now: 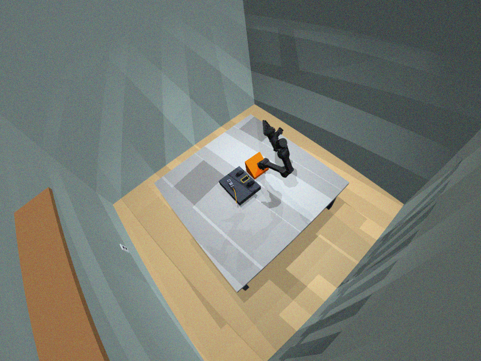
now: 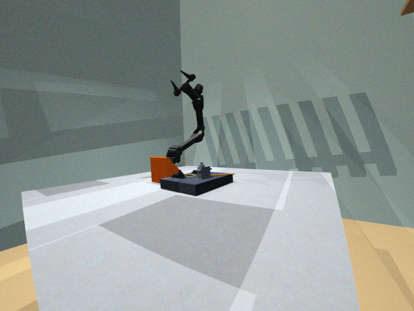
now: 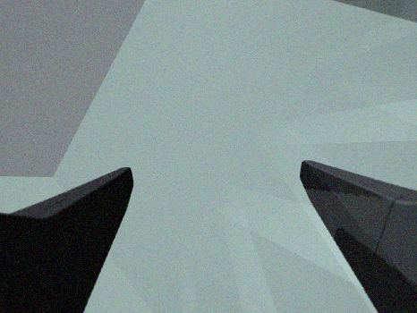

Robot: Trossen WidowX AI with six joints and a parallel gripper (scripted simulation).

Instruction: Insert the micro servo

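Now: the dark grey deck 30 cm ahead of my gripper tip, 7 cm to the right of it and 65 cm below it.
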